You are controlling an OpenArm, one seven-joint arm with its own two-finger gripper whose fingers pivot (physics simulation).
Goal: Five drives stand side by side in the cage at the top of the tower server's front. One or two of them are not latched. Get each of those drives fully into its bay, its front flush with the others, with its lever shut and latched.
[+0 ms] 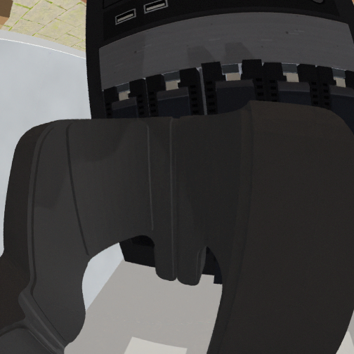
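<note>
My gripper (186,202) is shut and empty, its fingertips together in front of the tower server (295,40). The drives' upper ends show in a row above the fingers: the leftmost drive (124,106), the second (172,101), the middle one (235,98), the fourth (292,95) and the rightmost one (342,101). Each has a pale latch piece at its top. The middle drive looks larger and stands forward of its neighbours. My fingers hide the drives' lower parts and most of their levers, so I cannot tell from here whether the levers are latched.
A grey metal strip (165,55) runs across the server above the drives, with two USB ports (125,18) (154,6) over it. A pale surface (40,85) lies to the left, and a light grey surface (150,305) shows below the fingers.
</note>
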